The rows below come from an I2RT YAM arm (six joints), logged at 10 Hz.
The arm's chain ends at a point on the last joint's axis. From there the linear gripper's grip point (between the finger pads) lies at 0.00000 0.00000 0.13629 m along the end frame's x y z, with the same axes.
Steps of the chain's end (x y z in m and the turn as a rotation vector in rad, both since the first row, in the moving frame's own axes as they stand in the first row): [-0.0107 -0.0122 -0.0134 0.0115 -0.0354 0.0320]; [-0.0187 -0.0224 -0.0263 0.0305 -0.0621 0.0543]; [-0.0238 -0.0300 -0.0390 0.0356 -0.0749 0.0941]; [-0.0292 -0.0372 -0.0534 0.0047 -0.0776 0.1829]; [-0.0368 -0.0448 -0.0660 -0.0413 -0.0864 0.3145]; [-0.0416 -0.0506 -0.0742 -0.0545 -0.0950 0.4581]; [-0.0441 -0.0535 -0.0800 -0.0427 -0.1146 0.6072]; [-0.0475 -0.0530 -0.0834 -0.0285 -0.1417 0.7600]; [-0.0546 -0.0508 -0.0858 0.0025 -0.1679 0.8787]
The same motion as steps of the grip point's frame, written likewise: [-0.0155 -0.0138 -0.0135 0.0115 -0.0354 0.0320]; [-0.0270 -0.0268 -0.0266 0.0305 -0.0621 0.0543]; [-0.0338 -0.0353 -0.0395 0.0356 -0.0749 0.0941]; [-0.0396 -0.0388 -0.0538 0.0047 -0.0776 0.1829]; [-0.0492 -0.0411 -0.0666 -0.0413 -0.0864 0.3145]; [-0.0557 -0.0464 -0.0750 -0.0545 -0.0950 0.4581]; [-0.0605 -0.0526 -0.0810 -0.0427 -0.1146 0.6072]; [-0.0663 -0.0565 -0.0848 -0.0285 -0.1417 0.7600]; [-0.0744 -0.0605 -0.0876 0.0025 -0.1679 0.8787]
